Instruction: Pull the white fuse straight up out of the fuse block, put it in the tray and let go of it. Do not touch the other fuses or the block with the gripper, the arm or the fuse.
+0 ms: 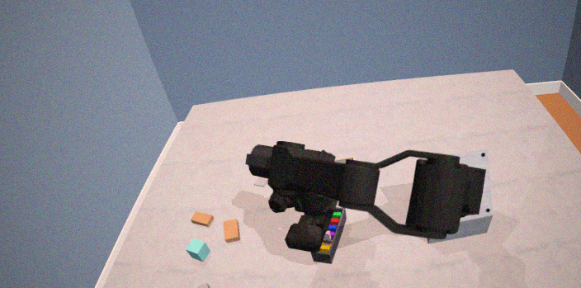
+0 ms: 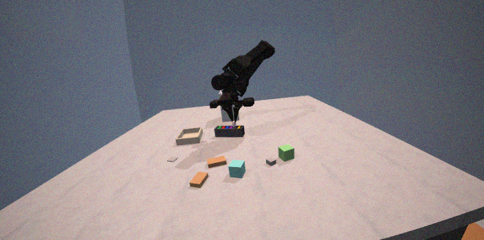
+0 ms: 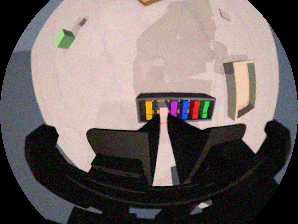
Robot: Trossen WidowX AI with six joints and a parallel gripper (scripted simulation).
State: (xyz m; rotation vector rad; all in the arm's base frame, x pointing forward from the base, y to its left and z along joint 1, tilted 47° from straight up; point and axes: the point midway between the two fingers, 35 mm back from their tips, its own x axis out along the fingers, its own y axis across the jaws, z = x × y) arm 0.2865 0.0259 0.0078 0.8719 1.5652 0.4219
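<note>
My gripper tip is now 210 mm to the left of the tray, 60 mm above it and 20 mm past it. From my gripper tip the other things lie so: green cube: 250 mm ahead, 160 mm to the left, 50 mm below; white fuse: 10 mm below; grey tile: 240 mm to the right, 180 mm ahead, 60 mm below.
</note>
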